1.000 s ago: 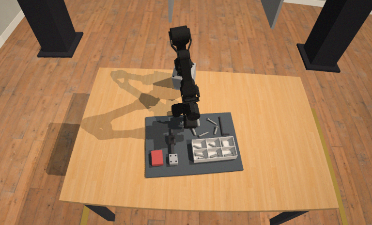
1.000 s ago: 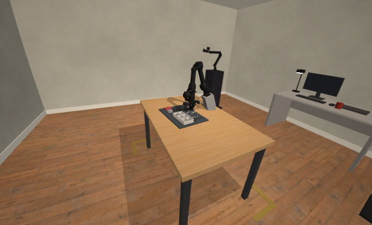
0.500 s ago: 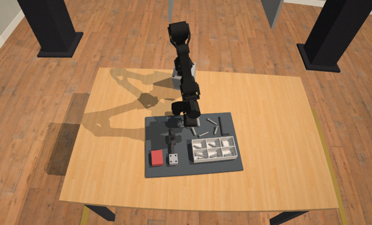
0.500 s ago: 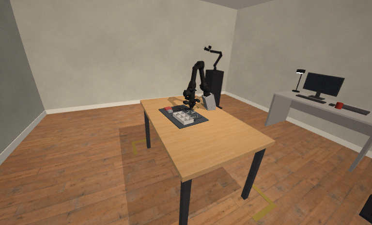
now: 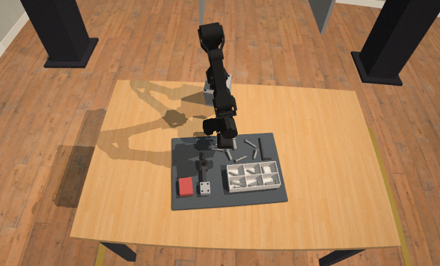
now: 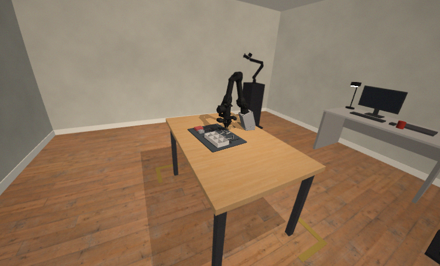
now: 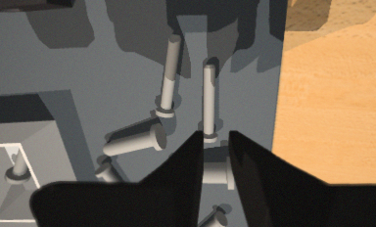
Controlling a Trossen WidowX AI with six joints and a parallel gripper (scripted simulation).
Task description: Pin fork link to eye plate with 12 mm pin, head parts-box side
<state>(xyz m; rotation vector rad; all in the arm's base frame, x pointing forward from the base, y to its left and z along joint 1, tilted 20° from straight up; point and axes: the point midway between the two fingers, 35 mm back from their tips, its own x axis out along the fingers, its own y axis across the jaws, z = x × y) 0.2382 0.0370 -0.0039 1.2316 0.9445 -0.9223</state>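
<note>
My gripper is now 7 cm above the pale pin, 6 cm short of it and 3 cm to the right of it. Round my hand: dark eye plate bar 14 cm ahead, 8 cm to the right, 7 cm below; then long black bar 19 cm to the left, 7 cm below, 4 cm ahead; then white parts box 16 cm ahead, 13 cm to the left, 7 cm below.
</note>
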